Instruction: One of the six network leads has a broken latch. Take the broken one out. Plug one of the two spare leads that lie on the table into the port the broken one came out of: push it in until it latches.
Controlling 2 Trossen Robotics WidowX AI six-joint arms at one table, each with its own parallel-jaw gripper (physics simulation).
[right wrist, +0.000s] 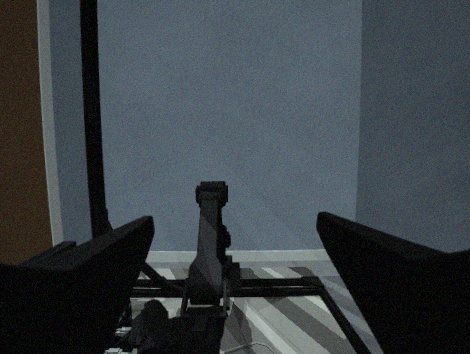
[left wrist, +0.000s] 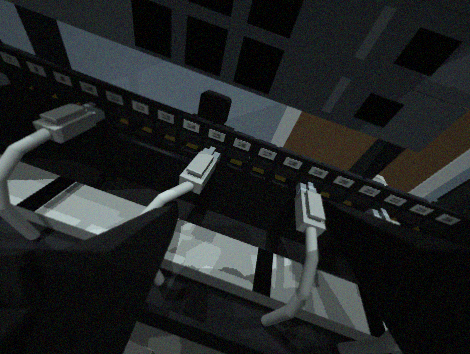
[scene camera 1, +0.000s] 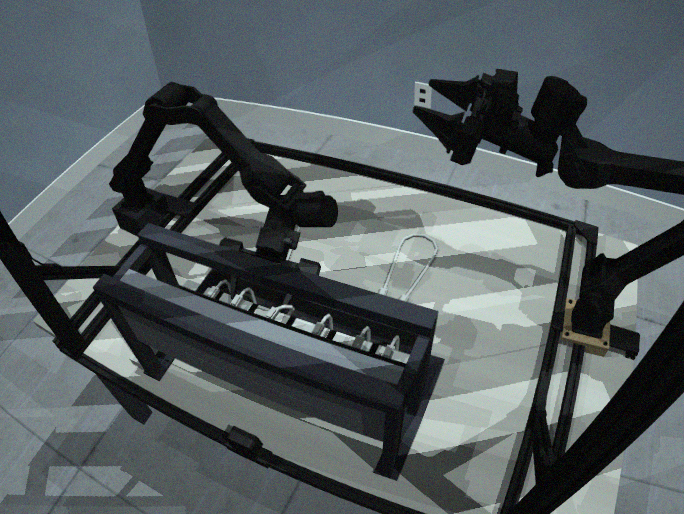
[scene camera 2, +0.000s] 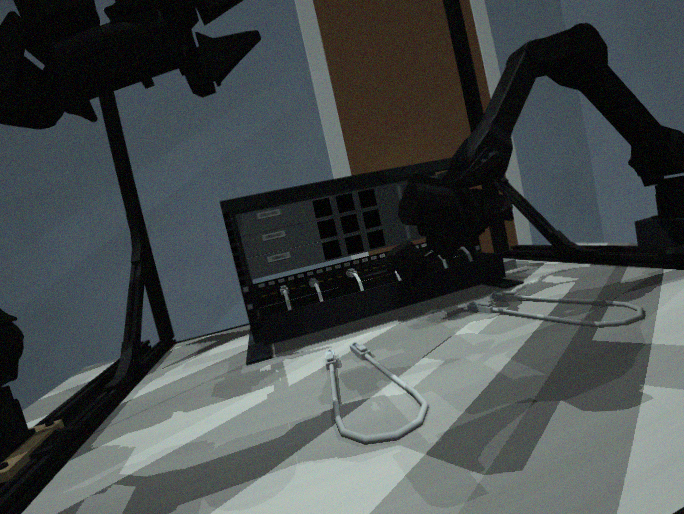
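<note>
A black rack holds a patch panel with six grey network leads plugged in a row. My left gripper is open and empty, low and close in front of the panel. In the left wrist view two plugged leads, one near the left finger and one nearer the right finger, show between the fingers. I cannot tell which latch is broken. One spare lead lies looped on the table; the other lies by the left arm. My right gripper is open and empty, high above the table.
A black frame runs around the table's edge. A tall black post stands at the corner near the right arm. The rack's upper panel rises above the port row.
</note>
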